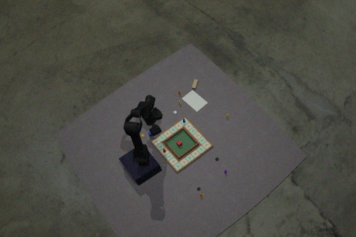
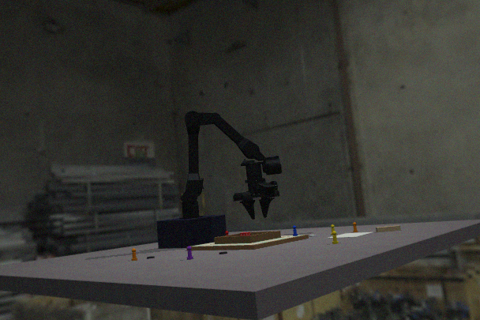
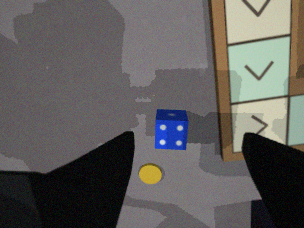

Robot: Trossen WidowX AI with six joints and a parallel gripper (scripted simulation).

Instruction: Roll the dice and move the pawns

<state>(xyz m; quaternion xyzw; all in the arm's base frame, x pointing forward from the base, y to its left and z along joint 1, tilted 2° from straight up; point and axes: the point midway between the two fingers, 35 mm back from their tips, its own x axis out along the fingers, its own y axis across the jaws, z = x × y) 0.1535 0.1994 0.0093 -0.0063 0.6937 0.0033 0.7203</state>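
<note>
Right now my gripper tip is 15 cm to the left of the red pawn and 5 cm above it. Also, from my gripper tip: blue pawn (20 cm ahead, 2 cm to the right, 5 cm below); white disc (19 cm ahead, 7 cm to the left, 7 cm below); white card (34 cm ahead, 9 cm to the left, 8 cm below).
</note>
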